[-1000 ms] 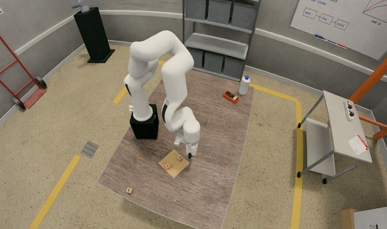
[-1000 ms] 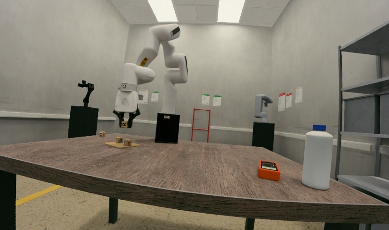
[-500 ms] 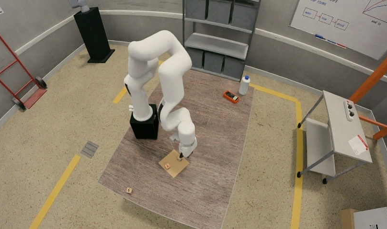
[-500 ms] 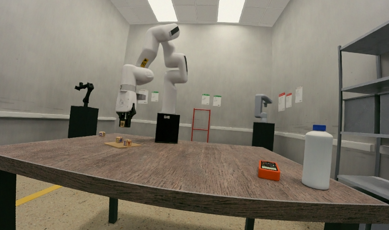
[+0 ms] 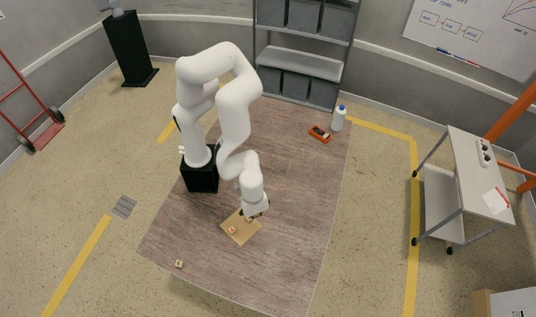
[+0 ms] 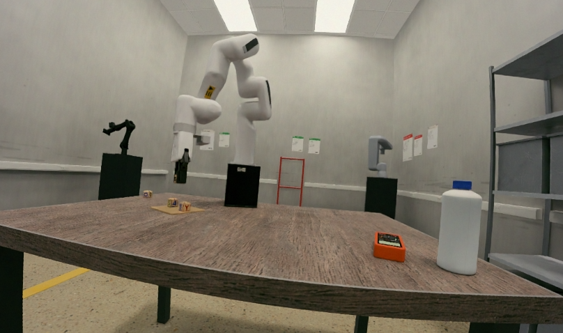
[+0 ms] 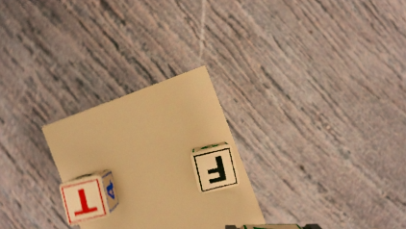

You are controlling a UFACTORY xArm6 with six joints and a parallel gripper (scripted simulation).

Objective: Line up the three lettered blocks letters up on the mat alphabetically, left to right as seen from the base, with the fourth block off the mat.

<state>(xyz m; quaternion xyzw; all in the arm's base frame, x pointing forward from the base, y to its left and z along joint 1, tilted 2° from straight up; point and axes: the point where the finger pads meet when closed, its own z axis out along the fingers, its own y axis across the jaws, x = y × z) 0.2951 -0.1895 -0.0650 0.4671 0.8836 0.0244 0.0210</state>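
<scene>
Now: the tan mat 70 mm behind my hand, 20 mm to the right of it and 120 mm below it. Round my hand: white bottle: 380 mm ahead, 680 mm to the left, 40 mm below.
</scene>
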